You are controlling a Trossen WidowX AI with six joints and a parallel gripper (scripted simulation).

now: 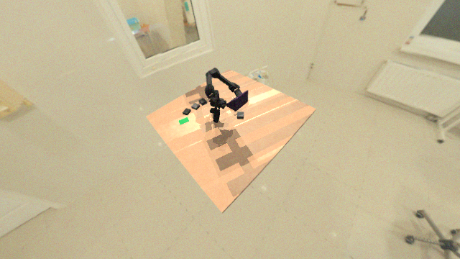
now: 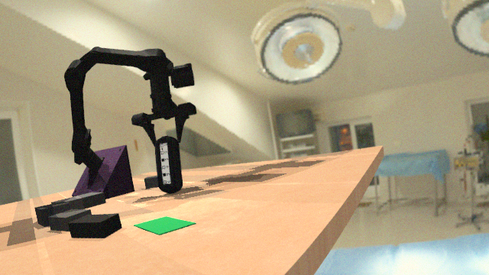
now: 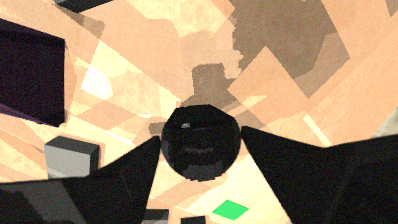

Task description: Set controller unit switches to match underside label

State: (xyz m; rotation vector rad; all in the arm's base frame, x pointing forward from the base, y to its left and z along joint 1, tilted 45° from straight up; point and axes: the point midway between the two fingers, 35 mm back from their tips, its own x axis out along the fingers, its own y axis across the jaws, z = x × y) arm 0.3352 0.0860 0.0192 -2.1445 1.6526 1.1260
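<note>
Now: the grey block 19 cm behind my gripper tip, 12 cm below it and 10 cm to the left of it. From my gripper tip the other things lie so: flat green card (30 cm to the right, 24 cm ahead, 13 cm below).
</note>
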